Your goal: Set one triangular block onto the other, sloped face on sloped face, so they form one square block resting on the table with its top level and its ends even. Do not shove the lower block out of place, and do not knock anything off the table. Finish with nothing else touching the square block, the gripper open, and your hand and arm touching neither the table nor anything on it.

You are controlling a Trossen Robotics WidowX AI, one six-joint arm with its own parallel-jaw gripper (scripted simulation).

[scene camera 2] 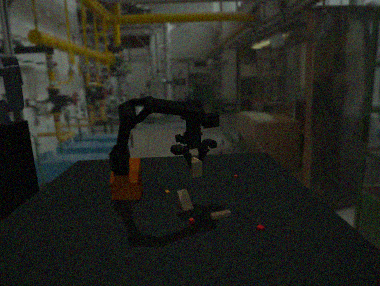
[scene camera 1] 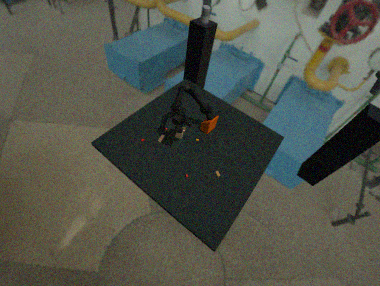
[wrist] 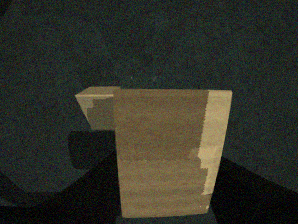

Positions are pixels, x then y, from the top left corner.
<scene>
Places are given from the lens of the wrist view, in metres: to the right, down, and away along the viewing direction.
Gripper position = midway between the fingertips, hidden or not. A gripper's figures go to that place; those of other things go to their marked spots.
my gripper [wrist: 162,156]: 0.01, 0.03, 0.10
tan triangular block [wrist: 169,142]: 0.01, 0.01, 0.07
</scene>
